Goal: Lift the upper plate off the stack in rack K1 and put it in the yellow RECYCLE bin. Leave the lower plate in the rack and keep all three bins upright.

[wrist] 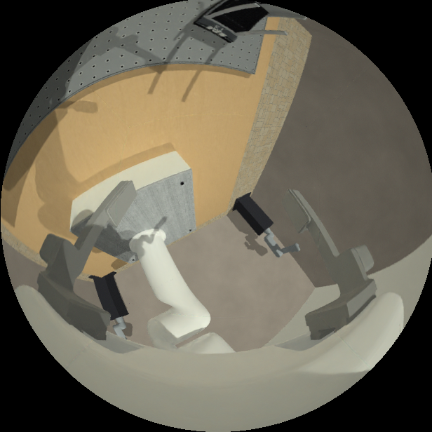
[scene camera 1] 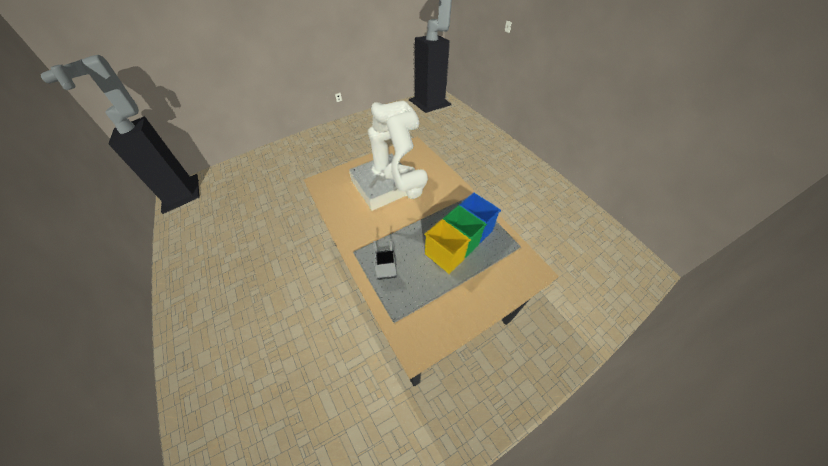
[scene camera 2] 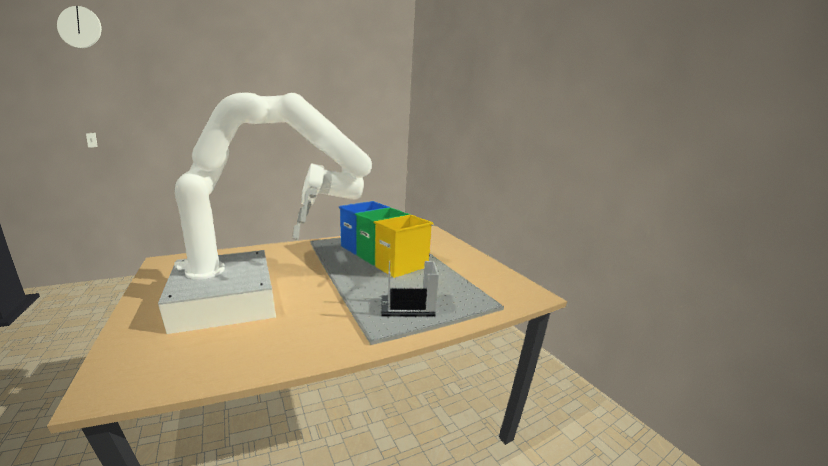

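Where they show: end effector, tool point: [scene camera 1: 384, 185] [scene camera 2: 299, 224]; arm's base, origin of the base link: [scene camera 1: 382, 169] [scene camera 2: 205, 270].
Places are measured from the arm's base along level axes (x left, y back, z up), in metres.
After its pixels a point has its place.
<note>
Rack K1 [scene camera 2: 431, 289] {y -0.618, x -0.357, z 0.005 m} [wrist: 215, 28] stands on the grey perforated board, with a pale block on one side and thin upright posts. A black plate stack [scene camera 1: 384, 257] {y -0.562, x -0.284, z -0.042 m} [scene camera 2: 407, 299] {y -0.566, x -0.313, z -0.039 m} [wrist: 245, 16] sits in it; I cannot tell the upper plate from the lower one. The yellow bin [scene camera 1: 446, 250] {y -0.758, x -0.054, z 0.094 m} [scene camera 2: 412, 248] {y -0.709, x -0.063, z 0.010 m} stands upright and open-topped nearest the rack. My gripper [scene camera 2: 296, 230] [wrist: 210, 190] is open and empty, high above the table between the arm's base and the board, well away from the rack. In scene camera 1 its fingers are hard to make out.
A green bin [scene camera 1: 476, 238] {y -0.749, x 0.147, z 0.028 m} [scene camera 2: 366, 246] {y -0.588, x 0.090, z -0.022 m} and a blue bin [scene camera 1: 490, 223] {y -0.721, x 0.261, z 0.044 m} [scene camera 2: 348, 236] {y -0.555, x 0.223, z -0.021 m} stand upright in a row behind the yellow one. The perforated board [scene camera 1: 405, 301] {y -0.806, x -0.306, z -0.085 m} [scene camera 2: 463, 306] {y -0.746, x -0.350, z -0.085 m} [wrist: 165, 42] lies on the wooden table [scene camera 1: 440, 344] {y -1.062, x -0.277, z -0.099 m} [scene camera 2: 231, 358] {y -0.067, x -0.340, z -0.099 m} [wrist: 200, 100].
</note>
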